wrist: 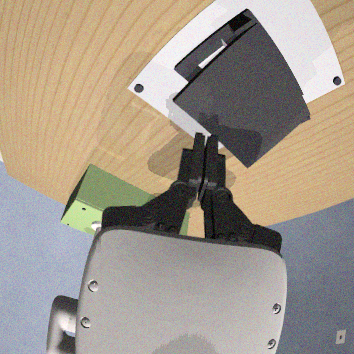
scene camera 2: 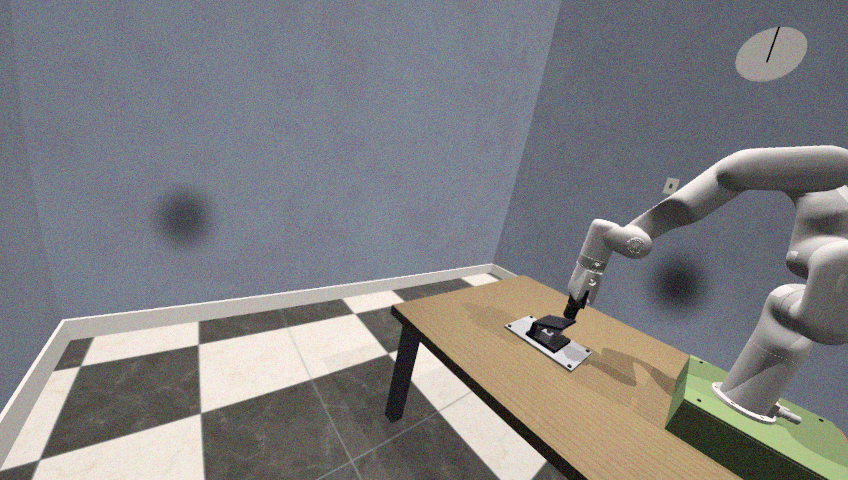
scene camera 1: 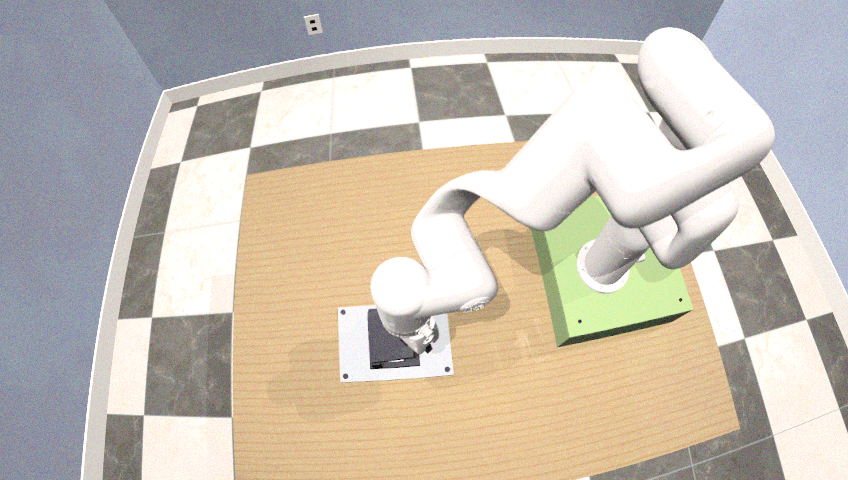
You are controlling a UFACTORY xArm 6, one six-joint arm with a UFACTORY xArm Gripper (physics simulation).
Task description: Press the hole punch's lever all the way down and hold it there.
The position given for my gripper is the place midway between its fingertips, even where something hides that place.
Observation:
I see my gripper [scene camera 2: 568, 317], a broad flat lever [scene camera 1: 383, 346] and a white mounting plate [scene camera 1: 352, 321].
The broad flat lever shows as well in the wrist view [wrist: 245, 94]. My gripper is seen too in the wrist view [wrist: 203, 146]. The white mounting plate is seen too in scene camera 2 [scene camera 2: 572, 355].

